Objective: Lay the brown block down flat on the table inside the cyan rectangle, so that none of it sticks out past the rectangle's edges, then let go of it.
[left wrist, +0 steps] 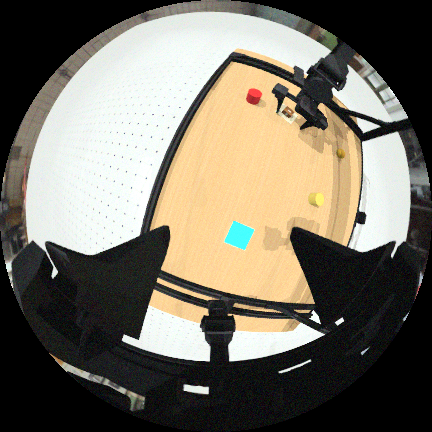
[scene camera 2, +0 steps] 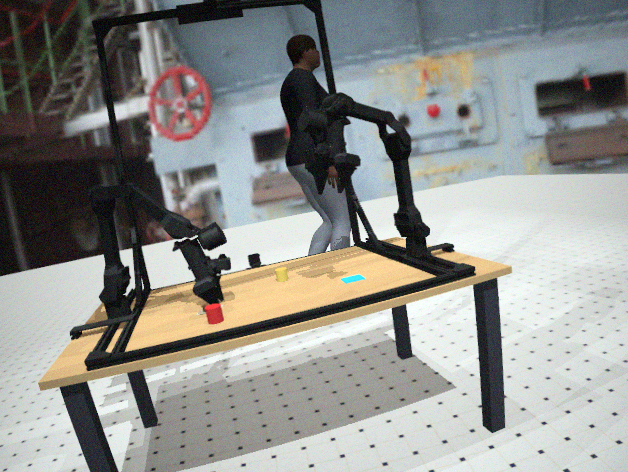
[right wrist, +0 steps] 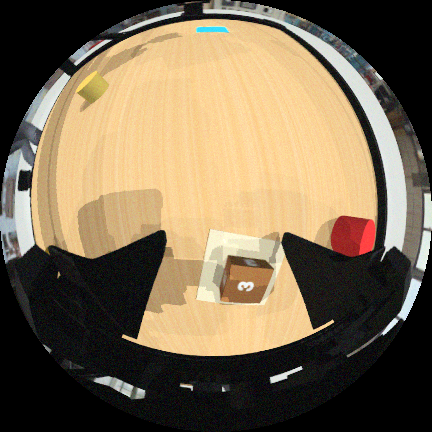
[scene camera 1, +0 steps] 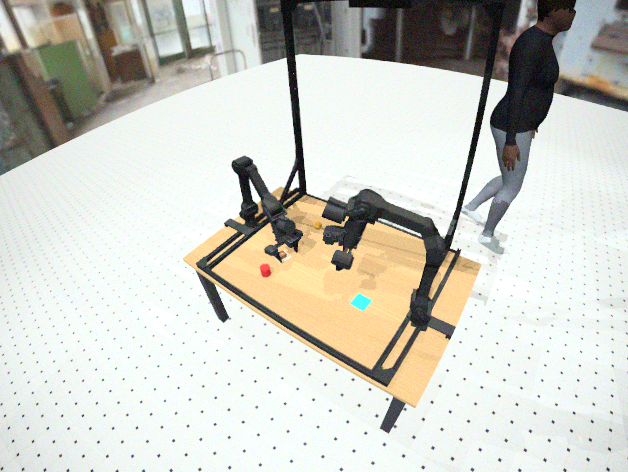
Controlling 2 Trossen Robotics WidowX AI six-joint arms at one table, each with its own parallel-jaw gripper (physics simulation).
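Places are measured from the left arm's base along level axes (x ahead, y right, z down), in centimetres.
Pixels of known places: left gripper, fingertip midpoint: (left wrist: 233, 232) (scene camera 2: 329, 193); right gripper, fingertip midpoint: (left wrist: 288, 120) (scene camera 2: 221, 305) (right wrist: 226, 237) (scene camera 1: 289, 257); left arm's base at its link origin: (left wrist: 217, 306) (scene camera 2: 417, 254) (scene camera 1: 419, 320); right arm's base at its link origin: (scene camera 2: 119, 316) (right wrist: 206, 382) (scene camera 1: 251, 224).
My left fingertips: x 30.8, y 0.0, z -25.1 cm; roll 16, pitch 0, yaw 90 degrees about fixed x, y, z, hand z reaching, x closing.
Observation:
Ahead of a thing's pixels: the offset from my left fingertips to its top centre. "spot": to the spot under its first point.
The brown block @[dx +32.9, dy +21.8, dz +25.1 cm] (scene camera 1: 282, 254) (left wrist: 287, 112) (right wrist: 248, 285) sits on a cream square @[spot: dx +32.6, dy +25.1, dz +26.9 cm] (right wrist: 204, 287), a white 3 on its top. It is not discernible in scene camera 2. The cyan rectangle @[spot: dx -6.8, dy +5.3, dz +26.9 cm] (scene camera 1: 360, 301) (scene camera 2: 353, 279) (left wrist: 239, 235) (right wrist: 212, 30) lies bare, far from the block. My right gripper (scene camera 1: 288, 254) (left wrist: 288, 120) (right wrist: 226, 237) is open and low over the block, which appears between its fingers, nearer the right-hand finger in the right wrist view. My left gripper (scene camera 2: 336, 191) (left wrist: 233, 232) is open and empty, high above the table.
A red cylinder @[dx +35.8, dy +9.8, dz +22.8 cm] (scene camera 1: 265, 270) (scene camera 2: 214, 313) (left wrist: 254, 96) (right wrist: 353, 235) stands near the block. A yellow cylinder @[dx +3.9, dy +28.7, dz +23.1 cm] (scene camera 2: 281, 274) (left wrist: 316, 199) (right wrist: 92, 87) and an orange ball @[dx +22.5, dy +44.8, dz +23.1 cm] (scene camera 1: 317, 224) (left wrist: 341, 153) are toward the back. A black frame borders the table.

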